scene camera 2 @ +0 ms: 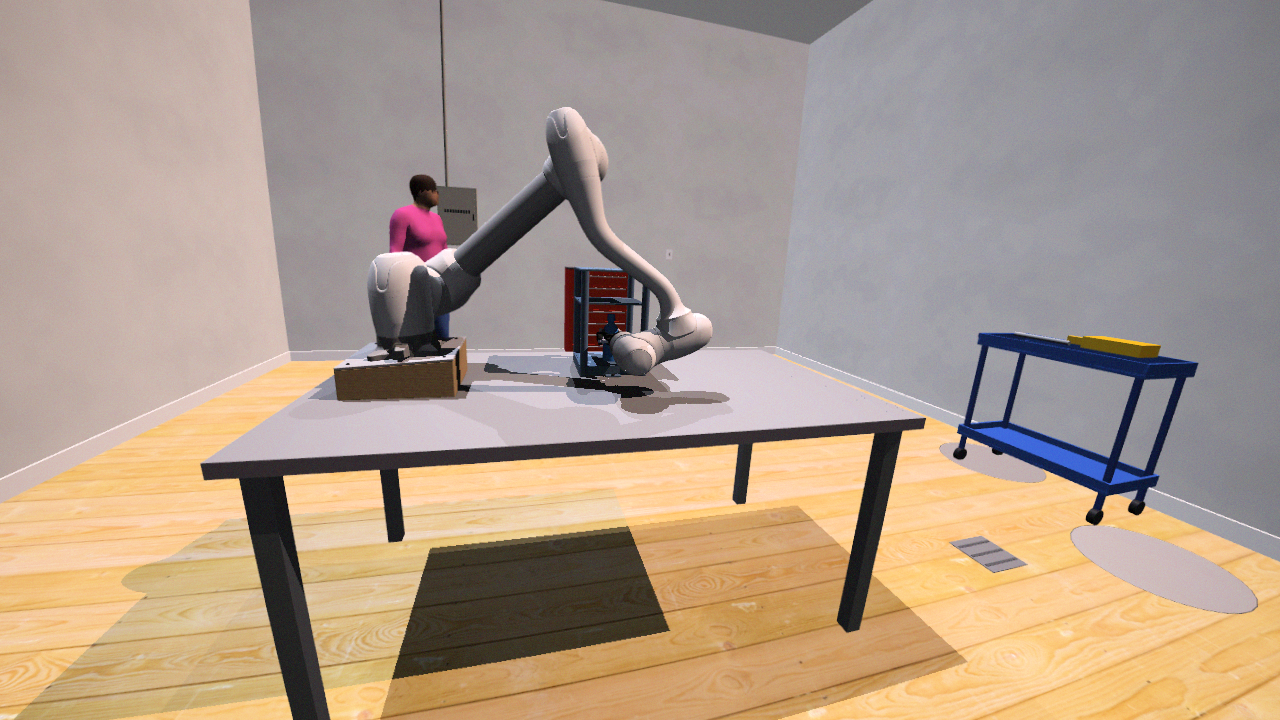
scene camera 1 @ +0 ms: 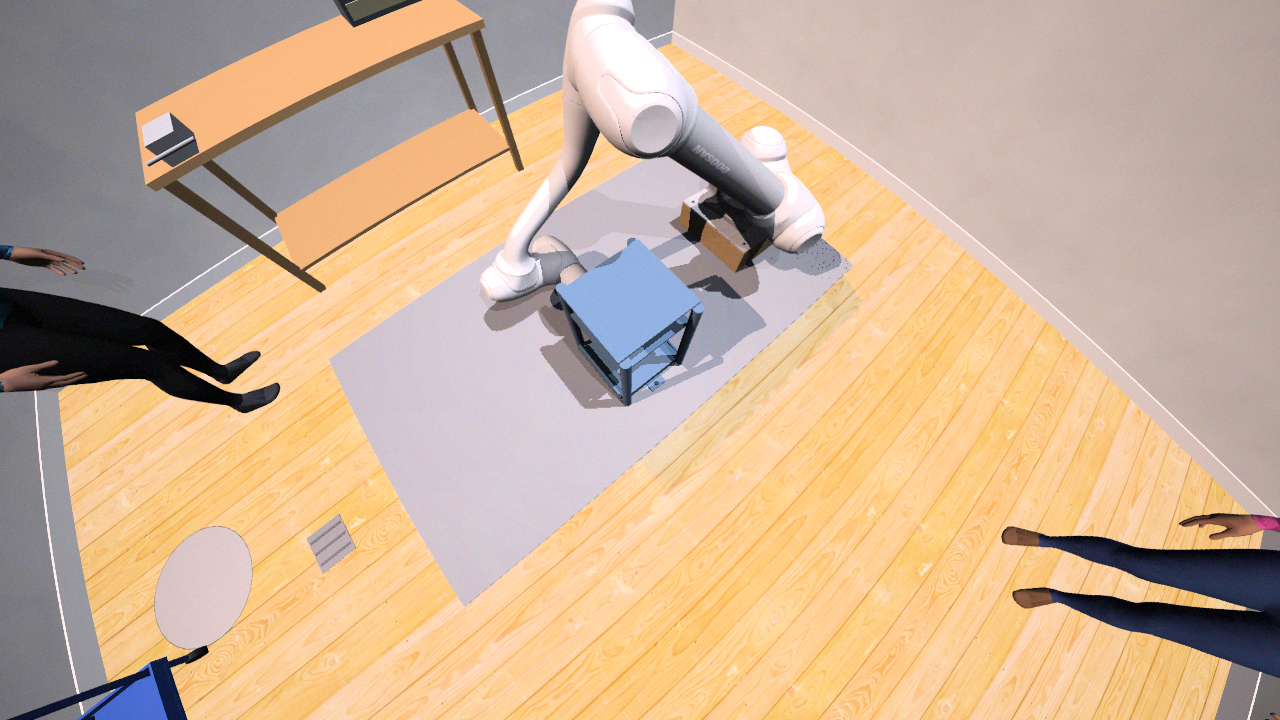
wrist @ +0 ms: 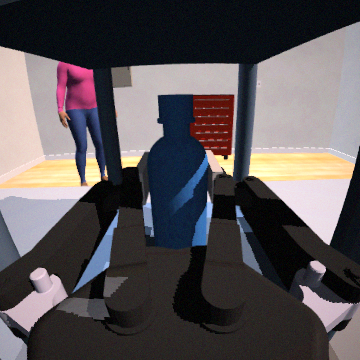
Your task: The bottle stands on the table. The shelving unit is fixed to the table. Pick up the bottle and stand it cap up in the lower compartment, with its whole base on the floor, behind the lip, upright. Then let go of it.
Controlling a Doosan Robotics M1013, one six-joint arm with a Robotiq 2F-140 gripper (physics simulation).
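Pixels of known places: arm's base at its link origin: (scene camera 2: 409, 350) (scene camera 1: 737, 207).
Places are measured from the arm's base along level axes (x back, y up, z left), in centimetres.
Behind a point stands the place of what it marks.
Note:
The blue bottle (wrist: 178, 195) {z 6.9, x -62.4, y 1.9 cm} (scene camera 2: 611, 344) is upright, cap up, between my fingers inside the lower compartment of the shelving unit. My gripper (wrist: 177, 162) {z 13.3, x -62.8, y 2.5 cm} is shut on the bottle's body and reaches in under the middle shelf. The bottle's base is hidden behind the gripper in the wrist view, so I cannot tell if it touches the compartment floor. The shelving unit (scene camera 1: 626, 295) {z 11.0, x -62.6, y 24.7 cm} (scene camera 2: 583, 335) {z -0.2, x -50.9, y 3.8 cm} (wrist: 245, 120) {z 20.7, x -72.8, y 6.0 cm} is blue, with corner posts and a flat top. In scene camera 1 its top hides the bottle and the fingers.
The dark middle shelf (wrist: 180, 35) {z 9.2, x -63.0, y 13.5 cm} spans above the bottle. Rear posts stand to both sides beyond it. The arm's wooden base block (scene camera 1: 716, 237) {z 2.9, x -14.0, y -2.3 cm} (scene camera 2: 398, 380) {z -13.6, x 0.8, y -5.0 cm} stands on the grey table (scene camera 1: 429, 429) {z -11.9, x -121.5, y -10.0 cm} (scene camera 2: 537, 434) {z -44.4, x -32.1, y -10.0 cm}. A red drawer cabinet (wrist: 215, 125) and a person in pink (wrist: 82, 110) are beyond.

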